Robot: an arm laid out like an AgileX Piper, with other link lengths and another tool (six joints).
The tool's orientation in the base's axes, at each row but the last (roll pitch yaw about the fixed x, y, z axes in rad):
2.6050 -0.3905 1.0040
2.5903 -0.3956 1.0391
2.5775 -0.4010 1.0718
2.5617 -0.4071 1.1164
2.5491 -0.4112 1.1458
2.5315 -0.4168 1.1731
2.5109 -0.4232 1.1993
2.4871 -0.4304 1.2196
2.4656 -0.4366 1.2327
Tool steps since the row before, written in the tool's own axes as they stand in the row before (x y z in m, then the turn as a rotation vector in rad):
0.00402 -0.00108 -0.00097 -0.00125 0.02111 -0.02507
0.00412 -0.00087 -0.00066 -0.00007 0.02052 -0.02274
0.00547 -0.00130 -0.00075 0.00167 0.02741 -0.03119
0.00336 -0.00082 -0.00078 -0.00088 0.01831 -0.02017
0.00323 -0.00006 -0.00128 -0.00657 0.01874 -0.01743
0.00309 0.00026 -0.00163 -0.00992 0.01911 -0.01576
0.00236 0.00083 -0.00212 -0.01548 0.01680 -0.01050
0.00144 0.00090 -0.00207 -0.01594 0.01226 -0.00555
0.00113 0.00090 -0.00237 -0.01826 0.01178 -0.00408
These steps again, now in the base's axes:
0.00074 0.00381 0.00179 -0.00274 -0.01422 0.02943
0.00097 0.00379 0.00169 -0.00112 -0.01288 0.02777
0.00110 0.00516 0.00208 -0.00123 -0.01581 0.03841
0.00032 0.00319 0.00152 -0.00120 -0.01217 0.02436
0.00035 0.00264 0.00223 -0.00130 -0.01696 0.02022
0.00020 0.00233 0.00261 -0.00114 -0.01984 0.01781
-0.00009 0.00137 0.00298 -0.00099 -0.02287 0.01041
-0.00038 0.00056 0.00259 -0.00073 -0.02043 0.00413
-0.00074 0.00026 0.00266 -0.00071 -0.02202 0.00184

